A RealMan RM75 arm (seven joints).
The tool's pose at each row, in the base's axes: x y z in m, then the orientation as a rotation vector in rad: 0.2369, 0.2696, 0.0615, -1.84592, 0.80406, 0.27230; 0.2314, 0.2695, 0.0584, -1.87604, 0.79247, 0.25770; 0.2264, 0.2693, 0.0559, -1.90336, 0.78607, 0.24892; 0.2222, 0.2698, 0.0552, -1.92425, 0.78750, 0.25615; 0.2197, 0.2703, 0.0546, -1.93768, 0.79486, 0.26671; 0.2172, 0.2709, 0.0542, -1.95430, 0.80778, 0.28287; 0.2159, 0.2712, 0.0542, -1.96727, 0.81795, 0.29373; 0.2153, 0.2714, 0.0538, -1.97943, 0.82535, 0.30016; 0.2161, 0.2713, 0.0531, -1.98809, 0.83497, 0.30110; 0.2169, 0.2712, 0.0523, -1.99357, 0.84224, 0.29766
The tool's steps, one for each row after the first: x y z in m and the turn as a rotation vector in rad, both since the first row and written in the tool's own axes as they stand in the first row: -0.0024, 0.0058, 0.0002, -0.02095, 0.01183, -0.02073; -0.0048, 0.0109, 0.0002, -0.04203, 0.02202, -0.03460; -0.0077, 0.0140, 0.0002, -0.06356, 0.02457, -0.03463; -0.0095, 0.0159, 0.0004, -0.08004, 0.02598, -0.02771; -0.0114, 0.0177, 0.0007, -0.10190, 0.02789, -0.01527; -0.0125, 0.0185, 0.0007, -0.11839, 0.03053, -0.00633; -0.0128, 0.0191, 0.0010, -0.13235, 0.03417, -0.00104; -0.0118, 0.0191, 0.0013, -0.14148, 0.04120, 0.00398; -0.0107, 0.0192, 0.0017, -0.14600, 0.04867, 0.00615
